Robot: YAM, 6 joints.
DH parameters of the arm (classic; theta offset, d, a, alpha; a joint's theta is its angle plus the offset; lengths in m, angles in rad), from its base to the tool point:
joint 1: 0 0.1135 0.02 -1.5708
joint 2: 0 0 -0.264 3.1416
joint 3: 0.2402 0 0.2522 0
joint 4: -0.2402 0 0.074 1.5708
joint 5: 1.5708 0 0 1.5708
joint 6: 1.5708 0.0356 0 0
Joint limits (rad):
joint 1: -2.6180..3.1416
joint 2: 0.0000..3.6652
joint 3: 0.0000..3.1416
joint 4: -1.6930..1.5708
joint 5: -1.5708..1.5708
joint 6: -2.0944..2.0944
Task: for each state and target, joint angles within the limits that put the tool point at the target. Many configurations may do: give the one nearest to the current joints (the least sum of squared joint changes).
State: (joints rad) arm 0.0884 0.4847 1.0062 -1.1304 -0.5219 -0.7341
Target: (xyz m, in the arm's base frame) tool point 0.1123 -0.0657 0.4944
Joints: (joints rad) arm -0.6174 0.9048 1.5156 -0.7629 -0.3270 -0.7341
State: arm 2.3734 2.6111 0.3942 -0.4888 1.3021 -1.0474
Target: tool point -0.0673 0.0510 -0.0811
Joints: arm 2.8880 2.8776 0.5786 -0.3648 1.1491 -1.0474
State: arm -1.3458 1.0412 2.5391 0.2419 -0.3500 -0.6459
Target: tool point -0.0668 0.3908 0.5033
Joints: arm -1.3624 0.2791 2.1519 0.0071 -0.4500 -0.6459
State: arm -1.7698 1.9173 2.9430 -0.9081 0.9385 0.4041
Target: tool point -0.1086 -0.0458 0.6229
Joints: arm -2.4735 1.5522 2.8517 -1.3725 1.0754 0.4041
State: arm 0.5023 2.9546 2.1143 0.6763 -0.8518 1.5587
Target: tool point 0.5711 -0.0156 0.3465
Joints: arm -0.0716 2.5428 2.4174 0.7180 -0.7912 1.5587
